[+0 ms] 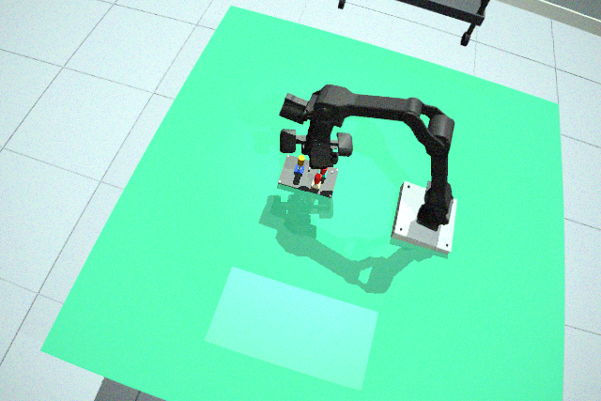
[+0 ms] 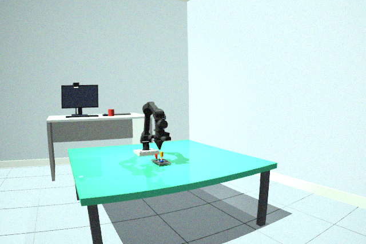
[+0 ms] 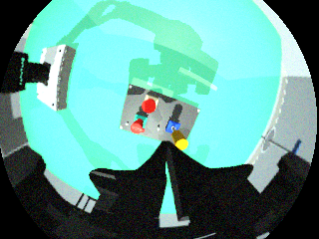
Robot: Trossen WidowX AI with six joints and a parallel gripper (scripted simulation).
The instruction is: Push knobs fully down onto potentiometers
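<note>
The yellow knob is 30 mm ahead of my gripper tip and 30 mm below it. Also, from my gripper tip: red knob 40 mm behind, 10 mm to the right, 50 mm below.
</note>
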